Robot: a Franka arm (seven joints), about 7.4 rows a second.
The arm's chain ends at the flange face. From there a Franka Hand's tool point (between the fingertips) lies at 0.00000 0.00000 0.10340 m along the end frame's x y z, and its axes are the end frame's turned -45 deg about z.
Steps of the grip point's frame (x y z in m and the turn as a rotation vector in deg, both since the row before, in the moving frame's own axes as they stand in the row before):
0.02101, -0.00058, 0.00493, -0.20, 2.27, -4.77
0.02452, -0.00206, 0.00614, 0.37, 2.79, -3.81
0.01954, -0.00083, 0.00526, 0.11, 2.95, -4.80
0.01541, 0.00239, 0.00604, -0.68, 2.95, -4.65
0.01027, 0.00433, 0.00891, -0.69, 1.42, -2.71
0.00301, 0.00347, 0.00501, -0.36, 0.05, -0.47
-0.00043, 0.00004, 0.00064, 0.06, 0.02, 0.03
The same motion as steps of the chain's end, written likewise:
0.01141, -0.01250, 0.00501, 1.46, 1.75, -4.77
0.01293, -0.01466, 0.00626, 2.23, 1.71, -3.81
0.00978, -0.01035, 0.00540, 2.16, 2.01, -4.80
0.00808, -0.00613, 0.00618, 1.61, 2.57, -4.65
0.00765, -0.00321, 0.00895, 0.52, 1.49, -2.71
0.00406, -0.00007, 0.00501, -0.22, 0.29, -0.47
-0.00022, 0.00043, 0.00064, 0.06, -0.03, 0.03

